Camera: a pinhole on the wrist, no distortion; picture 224 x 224 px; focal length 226.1 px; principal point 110.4 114.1 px. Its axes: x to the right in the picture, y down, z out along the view. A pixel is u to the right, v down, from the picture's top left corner.
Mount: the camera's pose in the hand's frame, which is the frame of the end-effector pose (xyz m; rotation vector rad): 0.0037 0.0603 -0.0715 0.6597 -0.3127 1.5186
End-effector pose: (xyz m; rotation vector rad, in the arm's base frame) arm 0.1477 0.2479 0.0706 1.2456 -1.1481 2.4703
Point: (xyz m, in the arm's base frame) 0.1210 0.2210 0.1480
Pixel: 115 36
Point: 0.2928 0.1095 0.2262
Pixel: 173 134
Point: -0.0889 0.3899 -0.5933
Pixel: behind the camera
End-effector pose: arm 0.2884 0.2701 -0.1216 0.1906 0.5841 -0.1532
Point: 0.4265 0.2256 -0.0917
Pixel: 166 55
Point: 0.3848 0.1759 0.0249
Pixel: 160 164
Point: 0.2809 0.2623 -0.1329
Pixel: 50 166
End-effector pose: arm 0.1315 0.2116 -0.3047 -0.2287 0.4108 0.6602
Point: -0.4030 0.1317 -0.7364
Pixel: behind the camera
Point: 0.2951 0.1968 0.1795
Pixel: 169 212
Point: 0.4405 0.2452 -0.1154
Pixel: 114 83
